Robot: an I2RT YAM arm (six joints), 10 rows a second.
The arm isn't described. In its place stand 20 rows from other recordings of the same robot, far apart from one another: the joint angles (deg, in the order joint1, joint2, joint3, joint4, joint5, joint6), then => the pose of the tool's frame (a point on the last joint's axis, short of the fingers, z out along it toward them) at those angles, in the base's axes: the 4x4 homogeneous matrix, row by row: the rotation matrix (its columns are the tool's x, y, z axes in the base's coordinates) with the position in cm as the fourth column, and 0 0 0 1 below.
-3.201 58.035 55.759 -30.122 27.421 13.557 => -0.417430 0.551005 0.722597 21.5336; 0.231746 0.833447 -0.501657 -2.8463; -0.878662 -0.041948 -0.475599 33.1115; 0 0 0 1
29.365 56.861 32.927 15.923 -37.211 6.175 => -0.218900 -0.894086 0.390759 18.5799; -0.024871 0.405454 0.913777 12.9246; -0.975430 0.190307 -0.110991 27.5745; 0 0 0 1
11.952 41.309 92.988 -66.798 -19.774 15.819 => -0.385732 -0.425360 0.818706 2.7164; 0.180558 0.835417 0.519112 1.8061; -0.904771 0.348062 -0.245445 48.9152; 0 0 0 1
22.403 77.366 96.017 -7.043 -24.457 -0.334 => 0.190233 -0.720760 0.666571 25.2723; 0.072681 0.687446 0.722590 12.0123; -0.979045 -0.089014 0.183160 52.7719; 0 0 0 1
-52.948 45.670 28.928 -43.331 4.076 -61.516 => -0.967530 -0.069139 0.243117 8.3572; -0.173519 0.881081 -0.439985 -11.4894; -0.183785 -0.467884 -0.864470 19.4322; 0 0 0 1
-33.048 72.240 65.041 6.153 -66.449 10.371 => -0.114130 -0.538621 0.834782 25.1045; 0.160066 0.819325 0.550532 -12.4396; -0.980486 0.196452 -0.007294 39.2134; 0 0 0 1
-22.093 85.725 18.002 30.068 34.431 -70.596 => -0.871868 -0.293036 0.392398 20.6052; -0.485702 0.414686 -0.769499 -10.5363; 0.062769 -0.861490 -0.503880 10.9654; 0 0 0 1
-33.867 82.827 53.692 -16.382 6.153 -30.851 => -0.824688 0.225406 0.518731 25.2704; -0.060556 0.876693 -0.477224 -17.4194; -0.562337 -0.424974 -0.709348 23.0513; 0 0 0 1
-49.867 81.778 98.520 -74.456 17.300 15.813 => -0.297475 0.949334 0.101358 15.7725; 0.756489 0.299141 -0.581584 -20.3510; -0.582437 -0.096331 -0.807147 41.1526; 0 0 0 1
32.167 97.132 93.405 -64.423 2.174 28.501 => -0.938627 -0.082118 0.335018 29.0171; -0.027033 0.985774 0.165889 18.0902; -0.343874 0.146652 -0.927493 31.7704; 0 0 0 1
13.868 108.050 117.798 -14.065 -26.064 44.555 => -0.501564 -0.405253 0.764332 42.2241; 0.525340 0.559280 0.641267 12.0356; -0.687351 0.723171 -0.067619 45.7147; 0 0 0 1
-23.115 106.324 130.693 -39.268 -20.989 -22.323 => -0.237050 -0.045257 0.970443 36.9443; -0.284397 0.958386 -0.024775 -14.3830; -0.928938 -0.281864 -0.240056 49.5030; 0 0 0 1
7.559 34.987 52.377 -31.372 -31.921 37.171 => -0.565626 -0.349545 0.746917 11.7180; 0.442265 0.635881 0.632501 3.4539; -0.696038 0.688094 -0.205079 37.0178; 0 0 0 1
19.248 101.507 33.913 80.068 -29.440 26.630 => -0.149475 -0.753058 0.640750 30.0162; 0.361267 0.561632 0.744349 12.3344; -0.920404 0.342744 0.188105 19.1241; 0 0 0 1
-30.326 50.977 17.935 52.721 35.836 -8.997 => 0.148669 0.919741 0.363282 15.2373; -0.233842 0.389643 -0.890784 -11.3279; -0.960841 0.047481 0.273002 26.9949; 0 0 0 1
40.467 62.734 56.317 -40.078 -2.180 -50.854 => 0.170066 -0.849946 0.498668 17.0036; -0.873583 0.104128 0.475406 14.6836; -0.455995 -0.516478 -0.724789 30.0935; 0 0 0 1
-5.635 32.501 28.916 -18.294 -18.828 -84.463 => 0.168360 -0.388906 0.905763 14.5981; -0.963262 0.130142 0.234926 -0.2858; -0.209242 -0.912039 -0.352708 25.9783; 0 0 0 1
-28.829 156.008 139.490 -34.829 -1.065 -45.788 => -0.815344 -0.161285 0.556059 50.9829; -0.369248 0.884601 -0.284846 -27.9861; -0.445949 -0.437571 -0.780808 12.3126; 0 0 0 1
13.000 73.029 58.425 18.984 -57.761 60.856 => -0.786279 -0.523629 0.327991 27.3720; 0.296645 0.145739 0.943802 9.4097; -0.542003 0.839389 0.040740 36.9395; 0 0 0 1
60.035 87.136 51.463 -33.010 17.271 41.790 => -0.862293 -0.266536 0.430591 14.9051; -0.221587 0.963151 0.152446 23.7368; -0.455357 0.036040 -0.889579 18.2434; 0 0 0 1
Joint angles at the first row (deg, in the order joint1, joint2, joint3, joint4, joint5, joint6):
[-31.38, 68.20, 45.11, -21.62, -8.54, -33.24]
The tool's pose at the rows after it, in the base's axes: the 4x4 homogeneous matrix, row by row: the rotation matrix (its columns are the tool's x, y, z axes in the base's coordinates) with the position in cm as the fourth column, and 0 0 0 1 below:
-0.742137 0.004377 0.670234 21.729; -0.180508 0.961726 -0.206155 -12.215; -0.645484 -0.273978 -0.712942 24.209; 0 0 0 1
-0.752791 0.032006 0.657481 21.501; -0.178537 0.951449 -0.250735 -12.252; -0.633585 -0.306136 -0.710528 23.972; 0 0 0 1
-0.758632 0.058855 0.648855 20.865; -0.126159 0.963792 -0.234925 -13.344; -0.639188 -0.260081 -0.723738 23.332; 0 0 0 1
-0.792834 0.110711 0.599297 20.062; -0.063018 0.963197 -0.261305 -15.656; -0.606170 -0.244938 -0.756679 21.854; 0 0 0 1
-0.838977 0.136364 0.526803 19.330; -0.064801 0.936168 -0.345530 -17.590; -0.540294 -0.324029 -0.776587 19.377; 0 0 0 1
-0.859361 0.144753 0.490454 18.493; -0.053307 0.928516 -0.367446 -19.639; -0.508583 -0.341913 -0.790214 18.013; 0 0 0 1
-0.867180 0.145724 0.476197 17.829; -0.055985 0.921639 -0.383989 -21.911; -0.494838 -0.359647 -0.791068 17.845; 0 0 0 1
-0.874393 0.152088 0.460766 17.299; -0.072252 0.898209 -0.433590 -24.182; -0.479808 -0.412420 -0.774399 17.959; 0 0 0 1
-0.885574 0.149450 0.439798 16.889; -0.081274 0.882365 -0.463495 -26.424; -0.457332 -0.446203 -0.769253 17.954; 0 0 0 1
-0.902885 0.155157 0.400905 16.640; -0.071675 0.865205 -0.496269 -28.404; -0.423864 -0.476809 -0.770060 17.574; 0 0 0 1
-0.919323 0.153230 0.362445 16.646; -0.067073 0.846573 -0.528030 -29.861; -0.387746 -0.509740 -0.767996 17.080; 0 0 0 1
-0.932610 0.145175 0.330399 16.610; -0.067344 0.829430 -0.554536 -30.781; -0.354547 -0.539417 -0.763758 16.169; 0 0 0 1
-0.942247 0.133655 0.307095 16.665; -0.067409 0.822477 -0.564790 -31.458; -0.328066 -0.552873 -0.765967 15.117; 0 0 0 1
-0.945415 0.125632 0.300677 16.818; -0.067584 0.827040 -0.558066 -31.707; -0.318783 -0.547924 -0.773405 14.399; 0 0 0 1
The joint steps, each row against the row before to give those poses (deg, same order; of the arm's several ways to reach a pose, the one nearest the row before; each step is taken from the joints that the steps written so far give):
[0.69, 0.60, 1.11, -2.09, -0.95, 0.46]
[0.03, -0.56, -1.03, 1.06, 2.62, 0.00]
[-3.32, 0.82, -0.55, -0.17, -2.79, 0.35]
[-5.42, 3.40, -0.37, 0.74, -0.62, -1.69]
[-3.75, 3.89, -2.78, 5.58, 4.07, -4.54]
[-4.44, 3.79, -0.08, 2.53, -0.35, -3.78]
[-4.27, 3.27, 2.38, 0.60, -1.33, -3.90]
[-3.47, 2.91, 2.41, 2.11, 0.29, -3.74]
[-2.93, 3.50, 3.21, 0.79, 0.12, -3.31]
[-2.01, 3.70, 2.83, 1.03, 1.62, -2.08]
[-0.97, 3.10, 2.04, 1.46, 2.21, -1.66]
[-0.58, 2.56, 0.46, 2.59, 1.97, -1.54]
[-0.31, 2.55, 0.37, 2.02, 1.25, -1.15]
[0.05, 1.57, 0.26, 0.64, 0.18, -0.30]

